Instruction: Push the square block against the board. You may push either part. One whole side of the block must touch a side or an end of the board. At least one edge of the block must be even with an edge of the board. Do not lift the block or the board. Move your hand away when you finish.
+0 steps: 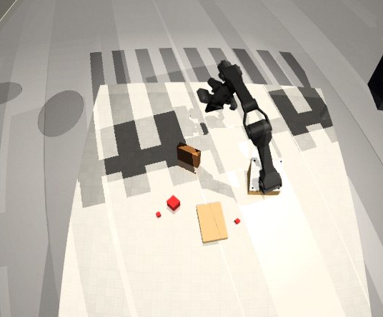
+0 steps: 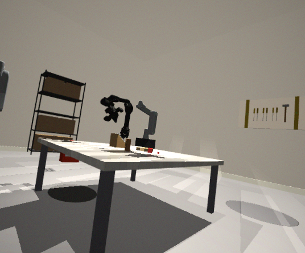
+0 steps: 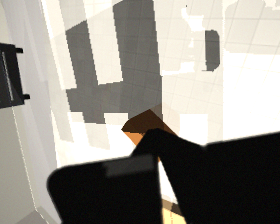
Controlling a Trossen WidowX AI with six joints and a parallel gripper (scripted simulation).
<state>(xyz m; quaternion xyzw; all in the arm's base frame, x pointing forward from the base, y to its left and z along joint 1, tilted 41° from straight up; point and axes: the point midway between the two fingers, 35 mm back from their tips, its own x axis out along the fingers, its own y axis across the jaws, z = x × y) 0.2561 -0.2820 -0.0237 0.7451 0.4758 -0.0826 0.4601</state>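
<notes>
Now: gripper tip 17 cm above the orange square block, 11 cm to the right of it and 6 cm short of it. The rest, counted from my gripper tip: pale cream board (40 cm to the left, 21 cm below, 5 cm behind).
</notes>
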